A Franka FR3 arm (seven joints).
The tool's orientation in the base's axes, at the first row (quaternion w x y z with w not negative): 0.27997 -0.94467 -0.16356 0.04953
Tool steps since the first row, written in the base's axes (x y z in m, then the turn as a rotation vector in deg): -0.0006 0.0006 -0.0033 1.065 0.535 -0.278; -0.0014 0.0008 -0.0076 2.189 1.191 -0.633; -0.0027 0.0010 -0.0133 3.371 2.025 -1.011; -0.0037 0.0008 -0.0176 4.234 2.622 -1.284; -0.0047 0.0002 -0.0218 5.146 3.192 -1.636; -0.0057 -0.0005 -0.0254 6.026 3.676 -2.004; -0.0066 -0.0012 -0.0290 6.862 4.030 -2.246; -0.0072 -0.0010 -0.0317 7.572 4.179 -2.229; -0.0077 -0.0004 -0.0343 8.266 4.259 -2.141; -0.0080 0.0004 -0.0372 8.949 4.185 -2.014
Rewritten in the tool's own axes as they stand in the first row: -0.0004 0.0012 0.0032 1.184 0.029 0.310; -0.0010 0.0031 0.0070 2.463 0.020 0.736; -0.0022 0.0057 0.0122 3.858 -0.100 1.262; -0.0032 0.0079 0.0158 4.872 -0.180 1.637; -0.0043 0.0104 0.0192 5.924 -0.181 2.055; -0.0055 0.0126 0.0221 6.916 -0.115 2.449; -0.0066 0.0149 0.0249 7.823 -0.028 2.679; -0.0071 0.0160 0.0274 8.541 0.045 2.609; -0.0073 0.0168 0.0300 9.222 0.129 2.448; -0.0073 0.0177 0.0329 9.840 0.310 2.177
